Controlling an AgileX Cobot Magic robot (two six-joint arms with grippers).
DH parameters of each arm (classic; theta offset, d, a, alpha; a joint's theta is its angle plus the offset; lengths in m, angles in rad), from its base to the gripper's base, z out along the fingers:
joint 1: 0 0.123 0 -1.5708
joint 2: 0.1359 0 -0.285 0
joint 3: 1.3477 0 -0.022 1.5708
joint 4: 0 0.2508 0 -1.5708
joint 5: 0 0 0.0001 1.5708
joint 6: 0 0.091 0 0
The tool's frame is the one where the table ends.
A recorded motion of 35 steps. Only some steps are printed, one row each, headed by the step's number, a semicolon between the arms.
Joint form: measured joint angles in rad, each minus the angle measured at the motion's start. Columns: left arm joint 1, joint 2, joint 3, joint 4, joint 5, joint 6; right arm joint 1, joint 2, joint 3, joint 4, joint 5, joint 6.
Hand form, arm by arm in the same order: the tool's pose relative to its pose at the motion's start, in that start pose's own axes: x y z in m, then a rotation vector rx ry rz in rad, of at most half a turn. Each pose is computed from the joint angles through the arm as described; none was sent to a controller.
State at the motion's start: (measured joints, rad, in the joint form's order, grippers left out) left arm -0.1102 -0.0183 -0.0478 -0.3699 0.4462 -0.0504; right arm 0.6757 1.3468 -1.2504 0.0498 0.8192 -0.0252
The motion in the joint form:
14: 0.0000 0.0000 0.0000 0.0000 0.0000 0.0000; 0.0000 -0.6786 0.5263 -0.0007 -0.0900 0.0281
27: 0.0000 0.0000 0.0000 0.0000 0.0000 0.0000; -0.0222 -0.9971 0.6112 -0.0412 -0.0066 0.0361
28: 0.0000 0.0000 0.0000 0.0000 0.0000 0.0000; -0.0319 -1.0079 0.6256 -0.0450 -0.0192 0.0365
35: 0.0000 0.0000 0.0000 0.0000 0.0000 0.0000; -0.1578 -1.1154 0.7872 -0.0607 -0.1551 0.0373
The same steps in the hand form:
14: 0.0000 0.0000 0.0000 0.0000 0.0000 0.0000; 0.1373 0.0019 -0.0933 -0.0022 -0.2422 0.0222
27: 0.0000 0.0000 0.0000 0.0000 0.0000 0.0000; 0.1906 -0.0007 -0.1353 0.0427 -0.3927 0.0127
28: 0.0000 0.0000 0.0000 0.0000 0.0000 0.0000; 0.1930 -0.0016 -0.1337 0.0538 -0.4019 0.0166
35: 0.0000 0.0000 0.0000 0.0000 0.0000 0.0000; 0.2190 -0.0098 -0.1126 0.1720 -0.4843 0.0759

